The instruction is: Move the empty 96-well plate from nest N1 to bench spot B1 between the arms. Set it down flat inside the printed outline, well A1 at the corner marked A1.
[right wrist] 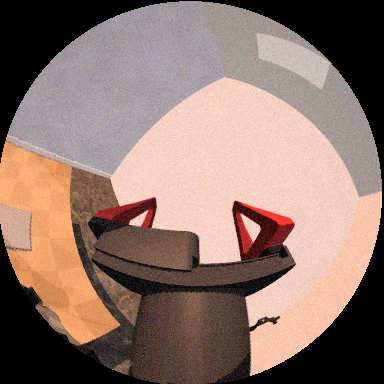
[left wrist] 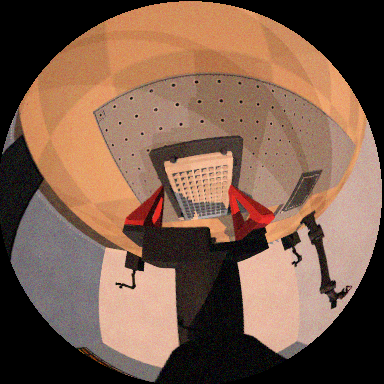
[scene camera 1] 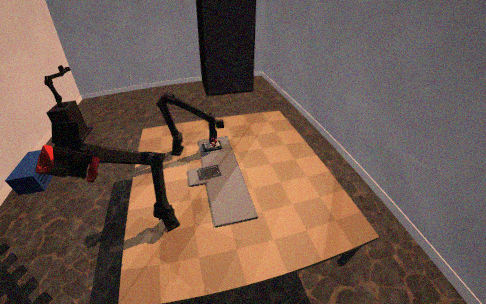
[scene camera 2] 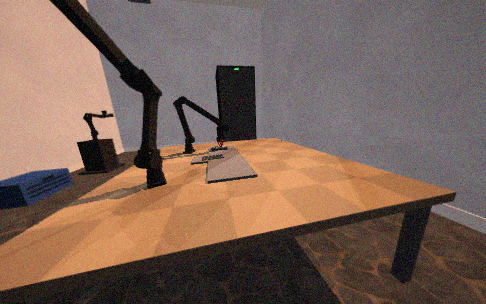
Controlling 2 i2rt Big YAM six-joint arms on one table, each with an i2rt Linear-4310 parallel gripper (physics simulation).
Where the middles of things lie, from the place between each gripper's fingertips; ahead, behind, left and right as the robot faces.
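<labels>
The white well plate [left wrist: 200, 182] is 1 cm below my left hand, 2 cm behind it and 1 cm to the right of it.
From my right hand, the plate is 30 cm ahead, 116 cm to the left and 82 cm below.
</labels>
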